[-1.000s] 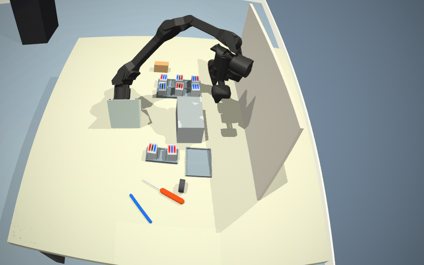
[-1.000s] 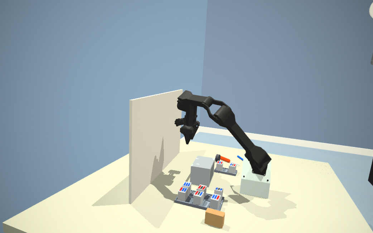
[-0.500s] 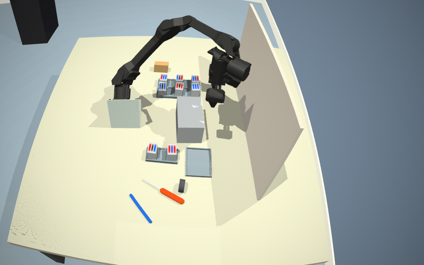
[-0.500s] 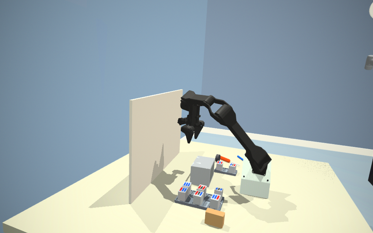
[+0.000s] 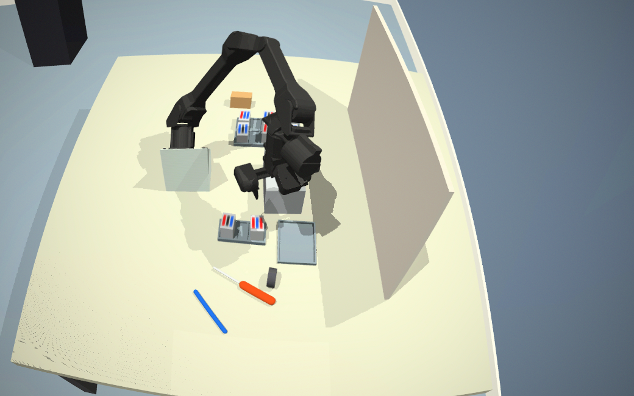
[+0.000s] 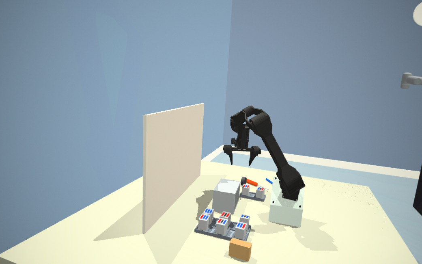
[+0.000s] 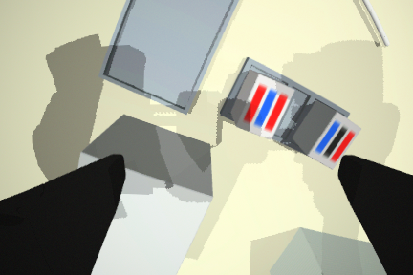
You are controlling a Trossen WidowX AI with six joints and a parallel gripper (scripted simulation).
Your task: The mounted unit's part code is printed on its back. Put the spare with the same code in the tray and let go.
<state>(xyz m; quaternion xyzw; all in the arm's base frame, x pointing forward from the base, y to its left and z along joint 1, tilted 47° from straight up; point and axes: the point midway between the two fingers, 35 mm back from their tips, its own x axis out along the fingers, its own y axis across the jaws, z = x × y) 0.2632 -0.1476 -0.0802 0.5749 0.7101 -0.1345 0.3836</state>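
The rack is 8 cm behind my gripper tip, 1 cm to the right of it and 16 cm below it. Round my gripper tip: mounted unit 3 cm ahead, 15 cm to the left, 11 cm below; then grey tray 7 cm ahead, 3 cm to the right, 16 cm below; then black tape roll 15 cm to the right, 14 cm below.
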